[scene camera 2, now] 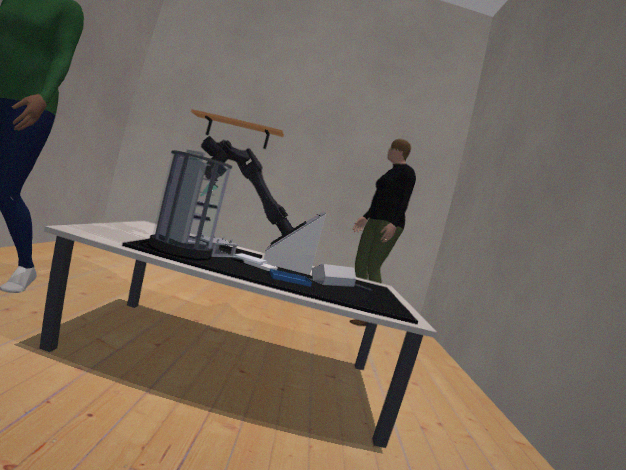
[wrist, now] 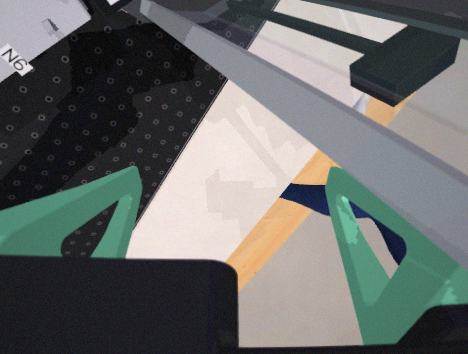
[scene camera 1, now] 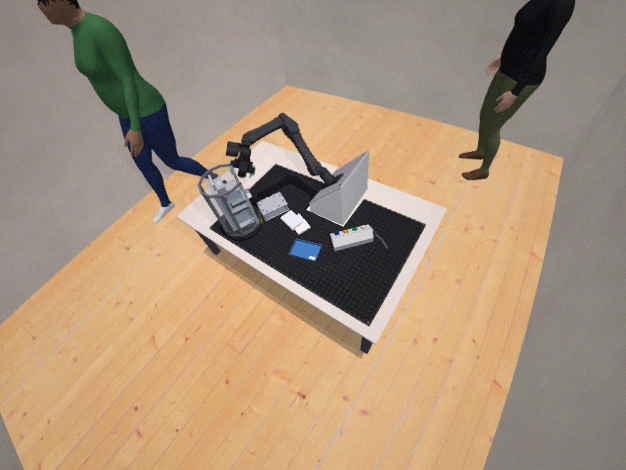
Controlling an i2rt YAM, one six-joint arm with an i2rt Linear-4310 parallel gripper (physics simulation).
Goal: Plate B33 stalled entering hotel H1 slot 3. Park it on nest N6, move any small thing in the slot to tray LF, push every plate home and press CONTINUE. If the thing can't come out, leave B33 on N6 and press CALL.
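Frame: origin at the arm's base, x right, y ahead, z up, level; centimetres.
Where they show: gripper, between the fingertips: [wrist: 233, 177]; arm's base, origin of its link: [scene camera 2: 289, 233] [scene camera 1: 331, 182].
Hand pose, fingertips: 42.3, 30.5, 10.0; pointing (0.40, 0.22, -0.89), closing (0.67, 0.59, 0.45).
Observation:
Things, the pixels of their top centre, and the offset from my fingertips, as dx, dy, dz. "*": a spot on its surface instead. Level surfaces: height alone.
- round hotel tower, centre of its top: [scene camera 2: 203, 153] [scene camera 1: 218, 176] -6.1, +14.8, +14.8
- white plate-like thing, centre of its top: [scene camera 2: 250, 257] [scene camera 1: 291, 218] -31.6, -2.9, -22.1
- blue tray, centre of its top: [scene camera 2: 290, 275] [scene camera 1: 305, 249] -51.1, +8.7, -23.3
- button box, centre of its top: [scene camera 2: 336, 264] [scene camera 1: 351, 231] -68.3, -11.1, -16.7
- black mat, height of its surface: dz -25.0
- dark shelf piece, a spot on its surface: [wrist: 400, 67] * +3.2, +9.0, +1.1
My gripper [scene camera 1: 250, 173] [scene camera 2: 208, 189] [wrist: 233, 177] is open and empty, beside the upper part of the round hotel tower [scene camera 2: 183, 202] [wrist: 250, 75]. In the wrist view a grey post of the tower slants past the right green finger. A grey nest block [scene camera 1: 273, 205] [scene camera 2: 223, 248], its label reading N6 in the wrist view [wrist: 16, 60], stands beside the tower. A white plate-like thing [scene camera 1: 294, 221] [scene camera 2: 250, 259] lies on the mat beside the nest, in two overlapping parts; its label cannot be read. The blue tray [scene camera 1: 305, 249] [scene camera 2: 290, 276] lies farther along. The slot contents are unclear.
A button box [scene camera 1: 351, 238] [scene camera 2: 334, 274] with coloured buttons stands on the black mat [scene camera 1: 364, 283]. A grey slanted panel [scene camera 1: 348, 189] [scene camera 2: 300, 247] stands by the arm's base. A dark shelf piece [wrist: 400, 67] is beyond the post. Two people stand near the table.

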